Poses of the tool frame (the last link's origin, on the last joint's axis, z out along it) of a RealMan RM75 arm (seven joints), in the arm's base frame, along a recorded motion.
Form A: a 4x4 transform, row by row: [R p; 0 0 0 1], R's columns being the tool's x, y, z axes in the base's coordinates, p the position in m. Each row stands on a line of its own.
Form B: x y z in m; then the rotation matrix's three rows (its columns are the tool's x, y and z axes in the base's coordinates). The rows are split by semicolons. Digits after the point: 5 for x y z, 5 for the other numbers.
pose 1, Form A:
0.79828 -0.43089 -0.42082 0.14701
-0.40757 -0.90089 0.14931 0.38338
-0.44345 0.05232 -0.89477 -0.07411
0 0 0 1
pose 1, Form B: 0.14701 0.38338 -0.07411; 0.79828 -0.43089 -0.42082; -0.40757 -0.90089 0.14931; -0.44345 0.05232 -0.89477
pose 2, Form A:
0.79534 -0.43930 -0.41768 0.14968
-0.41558 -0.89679 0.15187 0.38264
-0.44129 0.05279 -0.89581 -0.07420
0 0 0 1
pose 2, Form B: 0.14968 0.38264 -0.07420; 0.79534 -0.43930 -0.41768; -0.41558 -0.89679 0.15187; -0.44129 0.05279 -0.89581
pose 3, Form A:
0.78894 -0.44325 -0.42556 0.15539
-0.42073 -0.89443 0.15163 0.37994
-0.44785 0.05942 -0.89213 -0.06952
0 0 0 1
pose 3, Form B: 0.15539 0.37994 -0.06952; 0.78894 -0.44325 -0.42556; -0.42073 -0.89443 0.15163; -0.44785 0.05942 -0.89213
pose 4, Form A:
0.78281 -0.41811 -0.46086 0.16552
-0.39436 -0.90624 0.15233 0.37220
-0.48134 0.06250 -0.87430 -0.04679
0 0 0 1
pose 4, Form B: 0.16552 0.37220 -0.04679; 0.78281 -0.41811 -0.46086; -0.39436 -0.90624 0.15233; -0.48134 0.06250 -0.87430
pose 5, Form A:
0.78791 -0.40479 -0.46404 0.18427
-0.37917 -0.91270 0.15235 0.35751
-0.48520 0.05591 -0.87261 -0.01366
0 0 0 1
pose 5, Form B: 0.18427 0.35751 -0.01366; 0.78791 -0.40479 -0.46404; -0.37917 -0.91270 0.15235; -0.48520 0.05591 -0.87261
